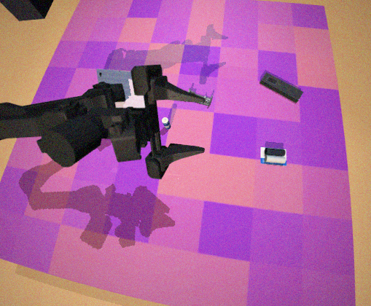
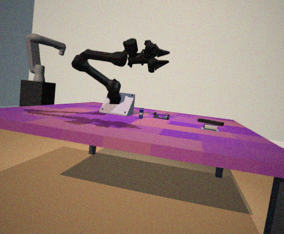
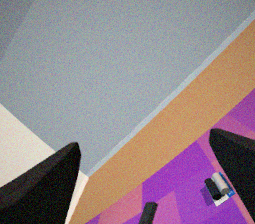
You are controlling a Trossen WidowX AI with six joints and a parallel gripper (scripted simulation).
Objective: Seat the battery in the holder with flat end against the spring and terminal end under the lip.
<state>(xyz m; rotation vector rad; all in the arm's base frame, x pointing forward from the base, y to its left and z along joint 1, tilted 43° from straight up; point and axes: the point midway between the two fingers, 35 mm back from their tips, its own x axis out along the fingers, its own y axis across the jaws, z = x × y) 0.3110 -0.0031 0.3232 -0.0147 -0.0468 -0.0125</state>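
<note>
Right now the battery is 32 cm below my gripper tip, 13 cm to the left of it and 13 cm behind it. From my gripper tip the other things lie so: black bar 33 cm below, 32 cm to the left, 30 cm ahead.
</note>
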